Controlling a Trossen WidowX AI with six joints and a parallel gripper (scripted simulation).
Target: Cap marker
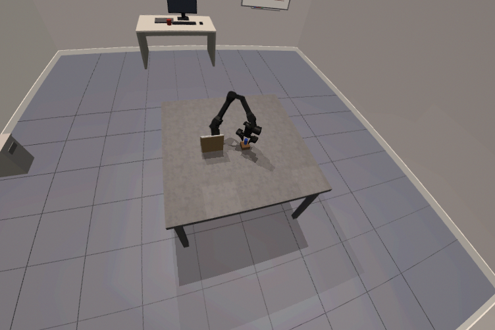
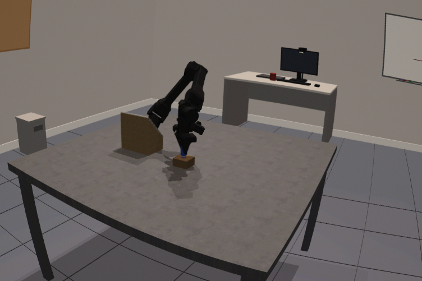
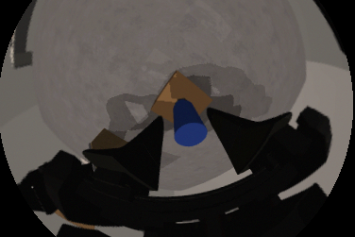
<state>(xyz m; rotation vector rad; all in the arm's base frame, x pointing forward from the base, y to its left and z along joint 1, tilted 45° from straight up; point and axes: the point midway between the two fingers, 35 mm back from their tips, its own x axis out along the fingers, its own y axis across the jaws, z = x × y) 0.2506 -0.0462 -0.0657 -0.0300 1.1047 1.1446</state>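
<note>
Now: the marker cap 1 cm above my gripper tip. Round my gripper tip: wooden holder block: 5 cm below.
</note>
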